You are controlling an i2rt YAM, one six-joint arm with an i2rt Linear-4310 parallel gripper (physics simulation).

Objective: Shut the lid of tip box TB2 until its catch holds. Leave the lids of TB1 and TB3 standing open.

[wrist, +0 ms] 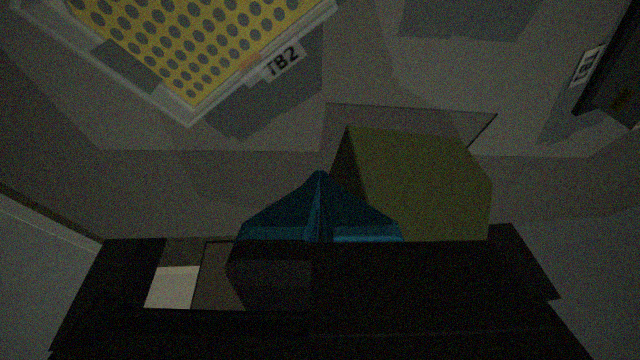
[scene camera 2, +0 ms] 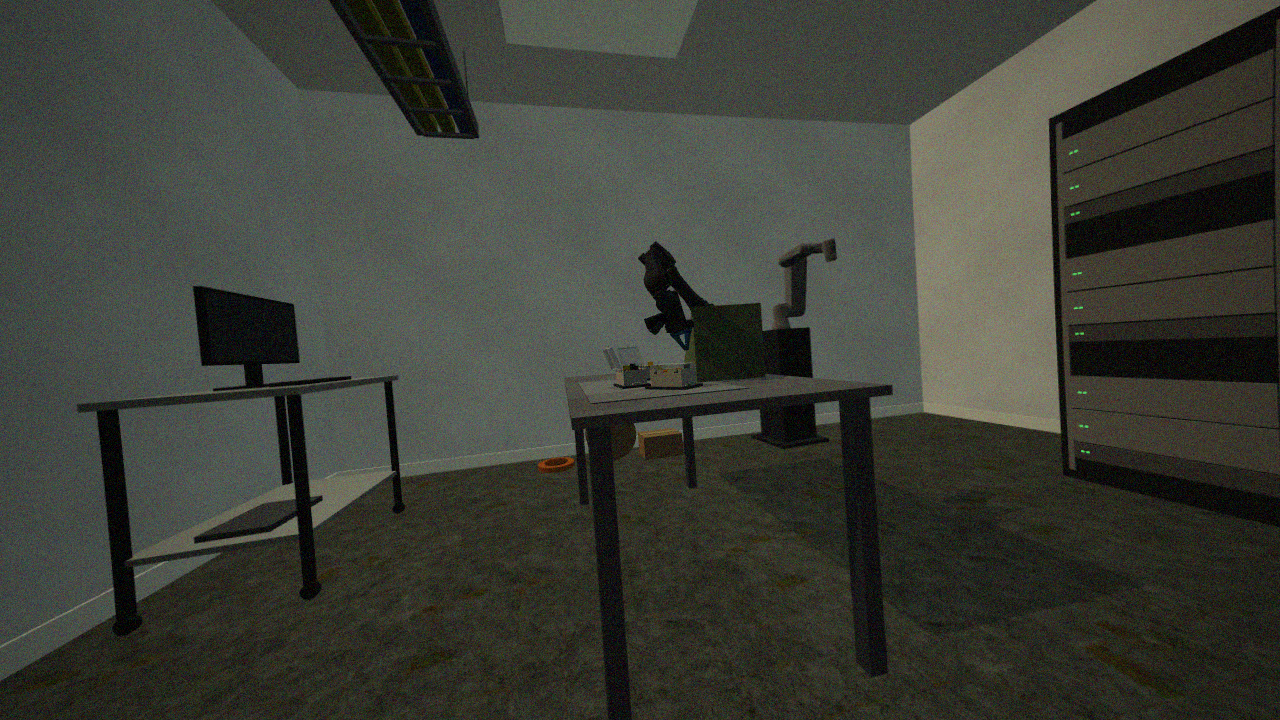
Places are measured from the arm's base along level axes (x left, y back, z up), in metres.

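Pixels of known places: gripper, fingertip midpoint: (wrist: 319, 178) (scene camera 2: 686, 350); arm's base, origin of the base link: (scene camera 2: 715, 334).
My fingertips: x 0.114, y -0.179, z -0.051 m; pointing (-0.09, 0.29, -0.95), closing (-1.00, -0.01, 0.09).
For each thing: its top centre in the pictures, then the offset to it from my fingertips. "pt": a spot on its surface instead. Level surfaces: height alone.
- Tip box TB2, middle of its top: (wrist: 200, 29) (scene camera 2: 674, 363) dx +0.055, dy -0.072, dz -0.040 m
- clear lid, surface spot: (wrist: 145, 97) pt dx +0.103, dy -0.039, dz -0.040 m
- orange catch piece, surface spot: (wrist: 251, 60) pt dx +0.034, dy -0.057, dz -0.040 m
- second label, surface spot: (wrist: 587, 66) pt dx -0.304, dy -0.021, dz -0.116 m
- table, its level: dz -0.121 m
Tip box TB2 (wrist: 200, 45) is at the upper left of the wrist view. A clear lid (wrist: 145, 97) appears to lie over its yellow holed rack. An orange catch piece (wrist: 251, 60) shows at the edge beside its label; whether it holds cannot be told. At the right edge, a second label (wrist: 587, 66) seems to read TB1; its lid is unclear. In the scene view, pale boxes (scene camera 2: 673, 376) (scene camera 2: 630, 377) stand on the table, with clear lids (scene camera 2: 626, 355) raised at the left. My gripper (scene camera 2: 685, 347) (wrist: 319, 178) is shut and empty, above the table and apart from TB2.
An olive block (wrist: 425, 185) stands just beyond the fingers at the right in the wrist view. In the scene view a green panel (scene camera 2: 729, 340) stands beside the arm. A second arm (scene camera 2: 794, 282) stands on a dark pedestal (scene camera 2: 789, 385) behind the table (scene camera 2: 805, 386).
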